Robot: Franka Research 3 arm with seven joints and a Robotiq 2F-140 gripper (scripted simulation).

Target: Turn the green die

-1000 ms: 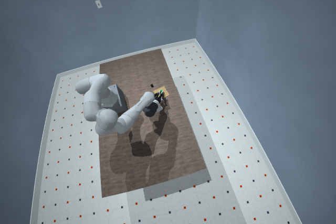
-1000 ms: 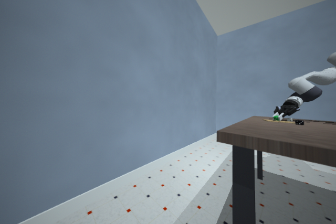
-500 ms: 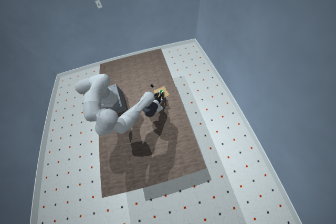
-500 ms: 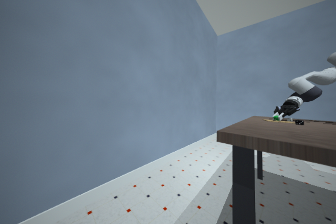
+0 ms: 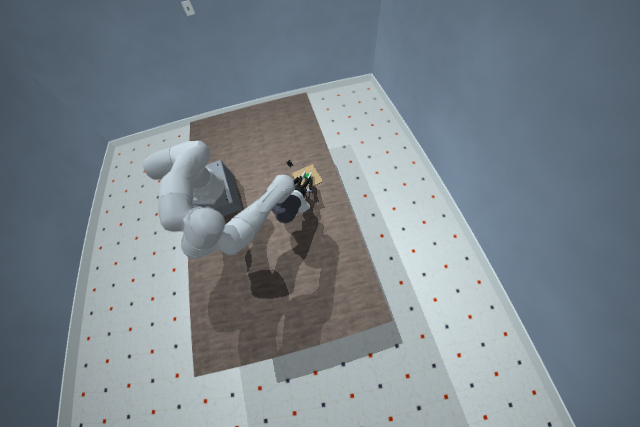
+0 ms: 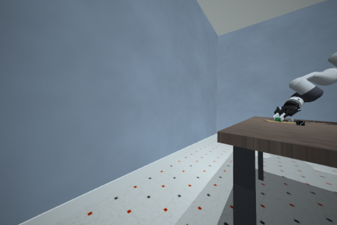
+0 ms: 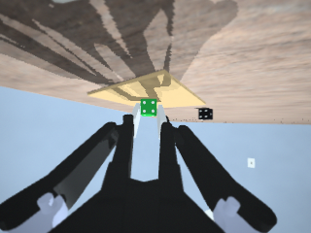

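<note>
Now: hand 20 mm above the green die, 10 mm to the right of it and 10 mm short of it. The rest, counted from my hand: white die (160 mm to the right, 60 mm behind, 20 mm below); then tan mat (30 mm below, 10 mm to the left); then black die (140 mm to the left, 80 mm behind, 20 mm below).
</note>
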